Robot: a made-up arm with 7 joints.
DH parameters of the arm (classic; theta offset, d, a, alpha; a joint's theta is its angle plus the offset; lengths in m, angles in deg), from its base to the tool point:
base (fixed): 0 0.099 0 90
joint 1: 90 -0.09 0.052 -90
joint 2: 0 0.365 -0.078 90
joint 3: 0 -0.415 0.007 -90
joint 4: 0 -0.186 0.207 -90
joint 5: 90 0.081 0.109 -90
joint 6: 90 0.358 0.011 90
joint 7: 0 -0.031 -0.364 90
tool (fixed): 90 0.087 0 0
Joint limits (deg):
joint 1: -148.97..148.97
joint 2: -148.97..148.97
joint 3: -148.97..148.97
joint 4: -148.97..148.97
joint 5: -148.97..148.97
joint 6: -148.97..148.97
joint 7: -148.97..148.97
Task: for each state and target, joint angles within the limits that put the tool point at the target. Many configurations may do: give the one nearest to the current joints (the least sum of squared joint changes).
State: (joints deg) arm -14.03 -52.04 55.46 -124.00 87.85 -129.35 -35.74
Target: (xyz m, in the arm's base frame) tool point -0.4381 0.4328 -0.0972
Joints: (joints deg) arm -12.33 -38.30 48.53 -111.79 96.39 -119.24 -39.12
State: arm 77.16 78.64 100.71 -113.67 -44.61 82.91 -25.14
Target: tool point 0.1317 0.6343 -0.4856
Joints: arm 83.67 106.54 102.55 -113.99 -38.98 79.45 1.65
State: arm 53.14 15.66 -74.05 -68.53 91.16 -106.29 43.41
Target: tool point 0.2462 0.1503 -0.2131
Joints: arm 77.06 36.23 -84.08 -67.46 88.17 -107.22 60.82
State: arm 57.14 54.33 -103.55 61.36 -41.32 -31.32 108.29
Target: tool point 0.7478 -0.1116 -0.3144
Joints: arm 76.94 62.79 -106.42 66.99 -47.12 -44.96 121.05
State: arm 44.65 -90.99 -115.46 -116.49 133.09 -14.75 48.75
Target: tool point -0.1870 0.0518 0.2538
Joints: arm 43.38 -111.79 -81.43 -98.22 128.39 11.80 25.89
